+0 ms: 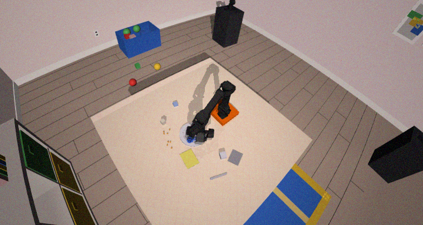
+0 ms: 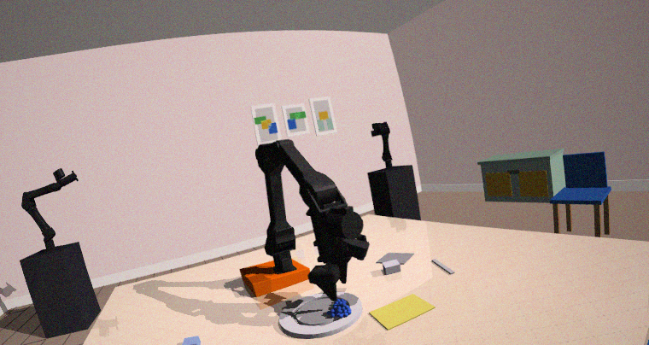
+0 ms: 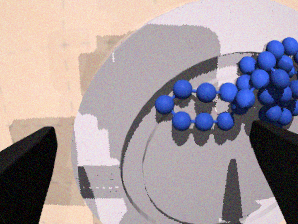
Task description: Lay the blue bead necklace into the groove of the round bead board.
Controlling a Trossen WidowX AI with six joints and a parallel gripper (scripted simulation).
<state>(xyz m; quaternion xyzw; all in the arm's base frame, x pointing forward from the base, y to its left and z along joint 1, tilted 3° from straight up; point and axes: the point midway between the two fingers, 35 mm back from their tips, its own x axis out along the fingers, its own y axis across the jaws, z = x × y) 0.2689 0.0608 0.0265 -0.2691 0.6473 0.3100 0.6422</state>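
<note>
Right now my gripper tip is 6 cm to the left of the round bead board, 3 cm above it and 1 cm short of it. Round my gripper tip: yellow sheet 14 cm ahead, 8 cm to the left, 3 cm below; small grey block 20 cm to the left, 6 cm behind, 2 cm below; grey sheet 26 cm to the left, 13 cm behind, 3 cm below.
</note>
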